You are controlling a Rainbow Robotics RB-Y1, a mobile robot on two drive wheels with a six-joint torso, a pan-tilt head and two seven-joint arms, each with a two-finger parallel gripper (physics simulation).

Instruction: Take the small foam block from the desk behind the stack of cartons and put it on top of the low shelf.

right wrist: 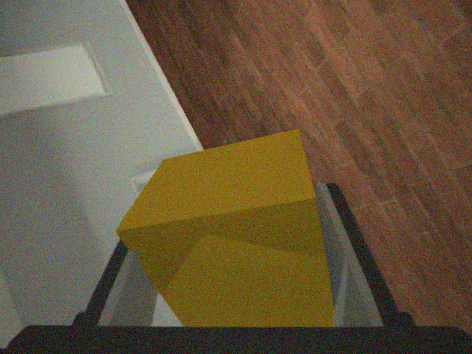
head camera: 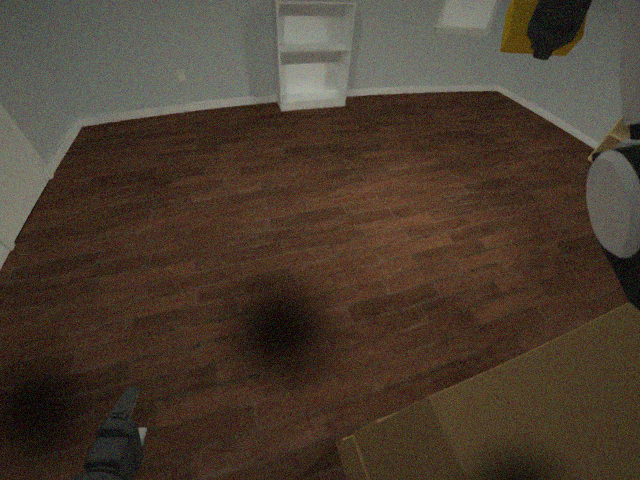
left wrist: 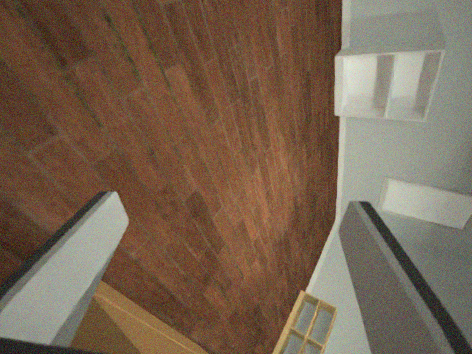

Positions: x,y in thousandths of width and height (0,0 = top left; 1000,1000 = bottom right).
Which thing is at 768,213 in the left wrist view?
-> A white bookcase.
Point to a stack of brown cartons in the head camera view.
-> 880,841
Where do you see a yellow foam block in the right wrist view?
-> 488,668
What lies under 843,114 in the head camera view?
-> My right gripper.
